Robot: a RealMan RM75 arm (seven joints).
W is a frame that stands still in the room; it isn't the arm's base.
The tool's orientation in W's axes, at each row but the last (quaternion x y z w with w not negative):
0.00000, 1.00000, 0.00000, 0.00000
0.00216, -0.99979, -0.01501, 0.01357
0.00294, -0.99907, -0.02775, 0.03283
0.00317, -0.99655, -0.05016, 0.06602
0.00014, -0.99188, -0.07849, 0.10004
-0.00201, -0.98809, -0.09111, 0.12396
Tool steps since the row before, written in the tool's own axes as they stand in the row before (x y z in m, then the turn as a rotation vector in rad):
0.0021, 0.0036, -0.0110, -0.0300, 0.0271, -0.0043
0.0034, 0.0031, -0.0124, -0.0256, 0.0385, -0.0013
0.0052, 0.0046, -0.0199, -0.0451, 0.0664, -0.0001
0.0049, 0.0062, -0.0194, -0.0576, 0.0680, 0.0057
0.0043, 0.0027, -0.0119, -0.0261, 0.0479, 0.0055
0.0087, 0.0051, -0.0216, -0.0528, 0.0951, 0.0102
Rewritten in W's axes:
-0.0021, 0.0036, 0.0110, 0.0300, 0.0271, 0.0043
-0.0031, 0.0027, 0.0126, 0.0255, 0.0386, 0.0018
-0.0039, 0.0035, 0.0204, 0.0447, 0.0666, 0.0008
-0.0023, 0.0042, 0.0204, 0.0564, 0.0690, -0.0064
-0.0018, 0.0007, 0.0128, 0.0252, 0.0486, -0.0030
-0.0030, 0.0010, 0.0236, 0.0512, 0.0963, -0.0056

